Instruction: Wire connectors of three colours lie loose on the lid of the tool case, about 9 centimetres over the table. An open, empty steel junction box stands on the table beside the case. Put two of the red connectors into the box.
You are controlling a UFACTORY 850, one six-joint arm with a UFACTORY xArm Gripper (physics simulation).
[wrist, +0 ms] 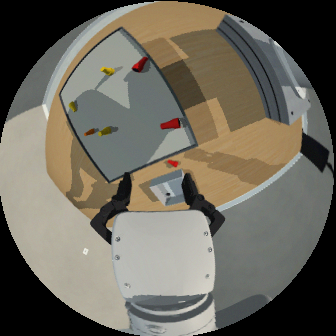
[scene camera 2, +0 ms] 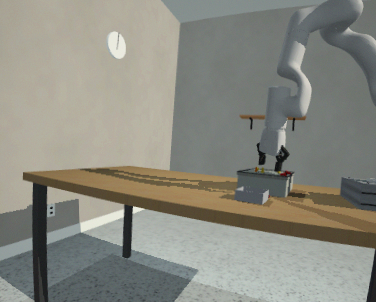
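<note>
The tool case (scene camera 2: 265, 185) (wrist: 125, 157) stands on the table with its grey lid up. Two red connectors lie on the lid in the wrist view: one red connector (wrist: 140, 64) at the far edge, another red connector (wrist: 171, 123) near the right edge. A third red connector (wrist: 173, 163) lies on the table between case and box. Yellow connectors (wrist: 107, 71) (wrist: 73, 106) (wrist: 105, 131) and an orange connector (wrist: 89, 132) also lie on the lid. The steel junction box (scene camera 2: 251, 195) (wrist: 159, 193) stands beside the case, partly hidden by a finger in the wrist view. My gripper (scene camera 2: 270, 166) (wrist: 156, 178) is open and empty, low near the lid.
A grey ribbed block (scene camera 2: 357, 194) (wrist: 280, 102) stands on the wooden table (scene camera 2: 125, 185) (wrist: 260, 145), to the right of the case. A dark object (wrist: 315, 150) shows past the table's right edge in the wrist view. A wall shelf (scene camera 2: 246, 116) hangs behind the arm.
</note>
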